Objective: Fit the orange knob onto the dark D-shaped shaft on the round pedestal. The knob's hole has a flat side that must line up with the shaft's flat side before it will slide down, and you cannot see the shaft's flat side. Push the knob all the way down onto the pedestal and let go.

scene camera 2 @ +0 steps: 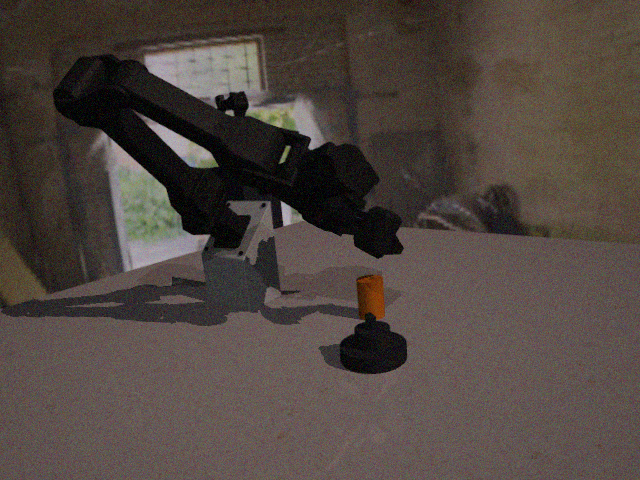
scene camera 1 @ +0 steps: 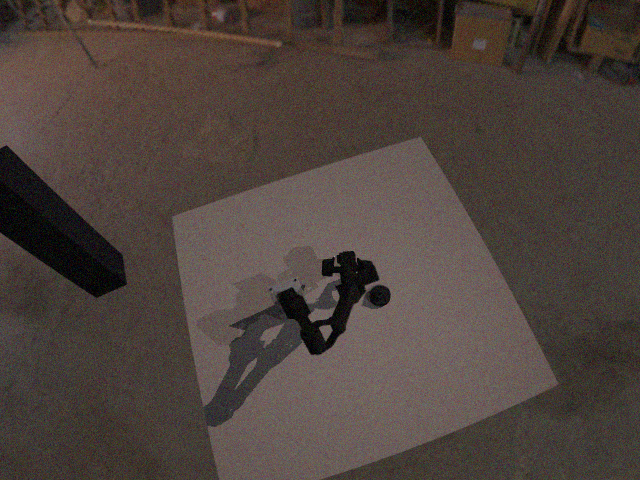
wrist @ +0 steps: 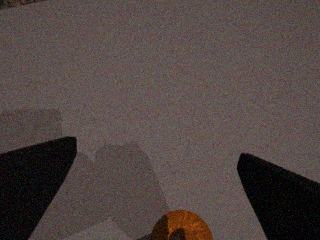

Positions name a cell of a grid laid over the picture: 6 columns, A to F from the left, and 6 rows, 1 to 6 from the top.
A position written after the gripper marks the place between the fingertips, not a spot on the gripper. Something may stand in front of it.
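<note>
Scene camera 2 shows the gripper (scene camera 2: D4) open and holding nothing, and an orange knob (scene camera 2: D4) appears there as well. In scene camera 1 the gripper (scene camera 1: D4) is visible too, and the wrist view likewise includes the gripper (wrist: C4).
</note>
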